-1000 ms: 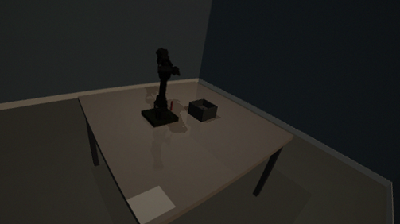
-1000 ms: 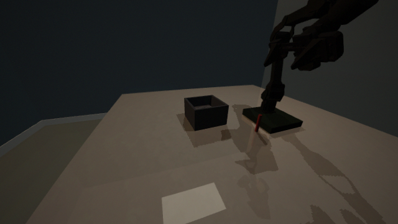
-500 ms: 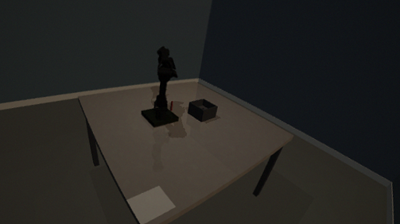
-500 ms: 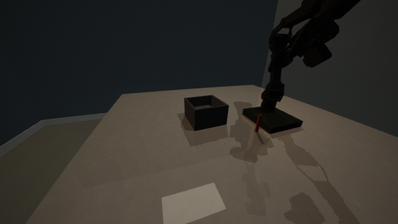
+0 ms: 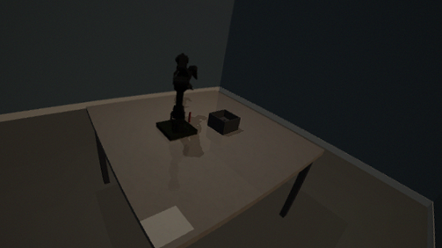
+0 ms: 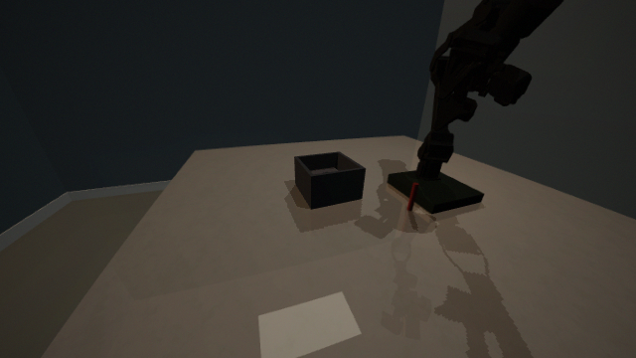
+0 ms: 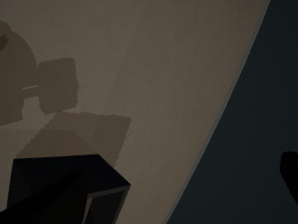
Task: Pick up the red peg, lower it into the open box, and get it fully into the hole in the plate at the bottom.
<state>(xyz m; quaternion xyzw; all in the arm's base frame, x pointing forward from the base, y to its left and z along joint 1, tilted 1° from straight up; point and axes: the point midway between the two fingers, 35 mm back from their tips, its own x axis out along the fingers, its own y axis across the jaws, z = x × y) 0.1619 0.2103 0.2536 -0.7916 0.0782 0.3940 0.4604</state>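
The red peg is 50 mm behind my gripper tip, 80 mm to the right of it and 220 mm below it. The rest, counted from my gripper tip: grey plate 170 mm ahead, 200 mm to the right, 210 mm below; then dark box 170 mm ahead, 200 mm to the right, 230 mm below.
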